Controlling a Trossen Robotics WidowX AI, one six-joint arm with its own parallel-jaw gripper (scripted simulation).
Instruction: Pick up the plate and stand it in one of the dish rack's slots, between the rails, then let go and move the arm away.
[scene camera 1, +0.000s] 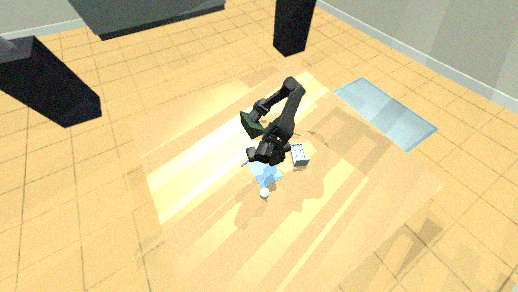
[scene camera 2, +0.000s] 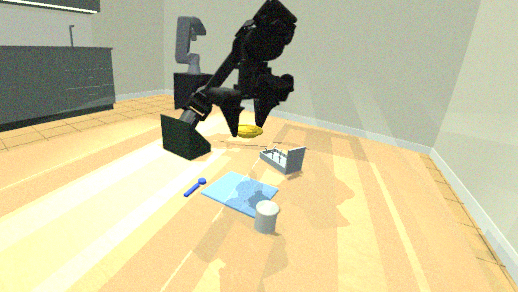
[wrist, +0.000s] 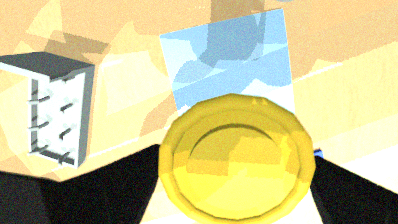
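With my gripper (scene camera 2: 247, 133) I am carrying a yellow plate (wrist: 235, 151), and I can see my gripper in the wrist view (wrist: 234, 158) too. There is a light blue mat (scene camera 2: 235, 191), and the mat is also visible in the wrist view (wrist: 249, 55). I see a grey dish rack (scene camera 2: 292, 162) as well.
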